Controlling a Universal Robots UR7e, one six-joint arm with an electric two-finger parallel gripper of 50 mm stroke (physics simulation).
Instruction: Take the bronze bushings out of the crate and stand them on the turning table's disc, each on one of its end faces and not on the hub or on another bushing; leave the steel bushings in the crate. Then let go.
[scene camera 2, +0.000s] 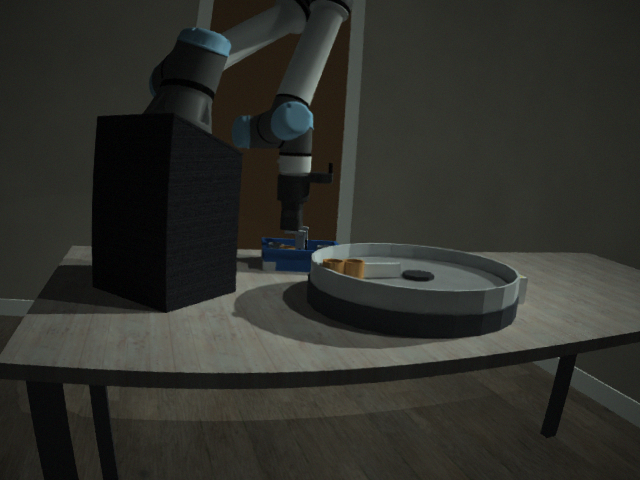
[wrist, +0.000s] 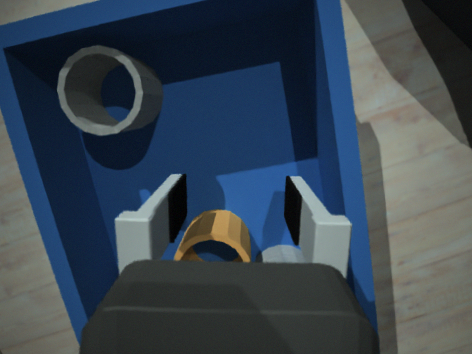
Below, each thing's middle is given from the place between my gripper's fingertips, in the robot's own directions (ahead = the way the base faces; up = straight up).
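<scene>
Blue crate (scene camera 2: 272, 259): 20 mm to the left of my hand. Turning table disc (scene camera 2: 416, 273): from my hand, 140 mm ahead, 330 mm to the right, 30 mm above. Nearest to my hand of the things named here, going by their middles: the blue crate.
</scene>
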